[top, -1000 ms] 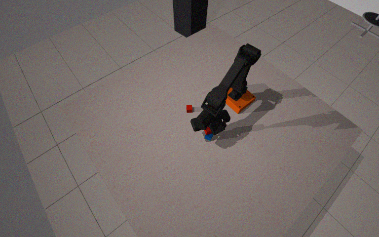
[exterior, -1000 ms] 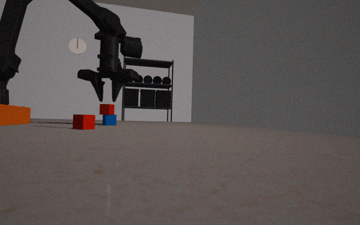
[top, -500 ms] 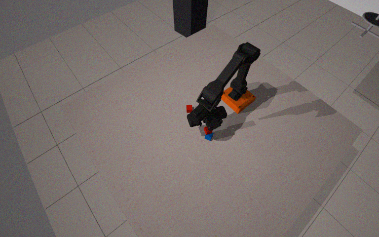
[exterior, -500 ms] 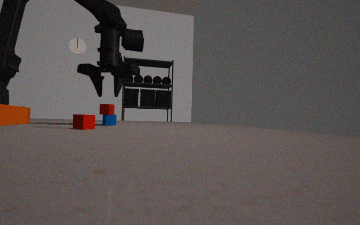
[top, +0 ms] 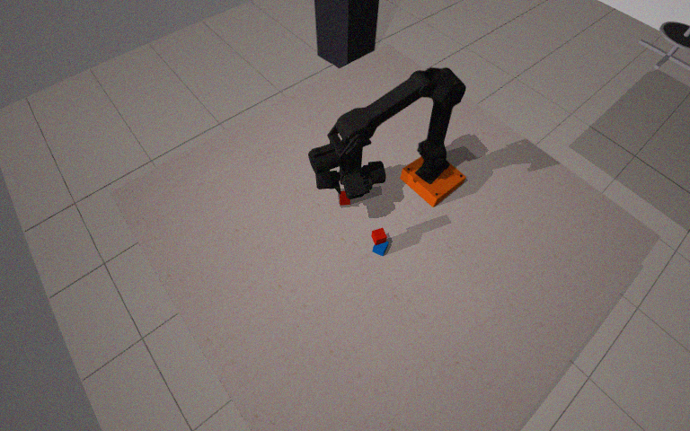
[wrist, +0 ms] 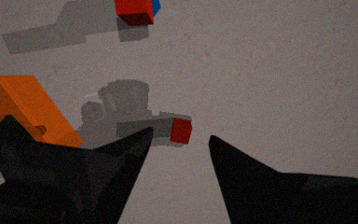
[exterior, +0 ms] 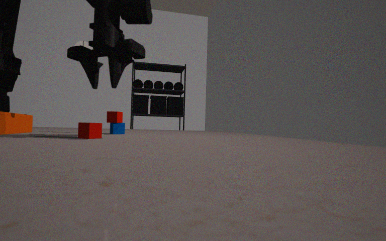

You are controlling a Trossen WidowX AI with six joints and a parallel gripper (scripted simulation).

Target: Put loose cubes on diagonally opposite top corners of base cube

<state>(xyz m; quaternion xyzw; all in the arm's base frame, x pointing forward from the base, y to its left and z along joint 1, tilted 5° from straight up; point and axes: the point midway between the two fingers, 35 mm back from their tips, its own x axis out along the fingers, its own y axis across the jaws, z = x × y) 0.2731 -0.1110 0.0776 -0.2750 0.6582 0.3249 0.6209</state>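
Now: the blue cube 160 mm to the left of my gripper tip, 100 mm below it and 30 mm ahead of it.
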